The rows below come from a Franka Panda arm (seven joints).
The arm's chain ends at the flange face. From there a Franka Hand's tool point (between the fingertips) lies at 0.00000 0.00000 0.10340 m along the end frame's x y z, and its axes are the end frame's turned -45 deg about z.
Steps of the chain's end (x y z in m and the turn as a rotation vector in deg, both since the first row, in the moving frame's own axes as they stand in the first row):
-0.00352, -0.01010, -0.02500, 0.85, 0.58, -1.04
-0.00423, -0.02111, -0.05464, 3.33, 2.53, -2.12
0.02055, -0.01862, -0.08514, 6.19, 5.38, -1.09
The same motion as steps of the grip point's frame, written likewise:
0.00647, -0.00999, -0.02502, 0.19, 1.01, -1.04
0.01939, -0.01908, -0.05492, 0.57, 4.14, -2.12
0.04240, 0.00019, -0.08620, 0.57, 8.18, -1.09

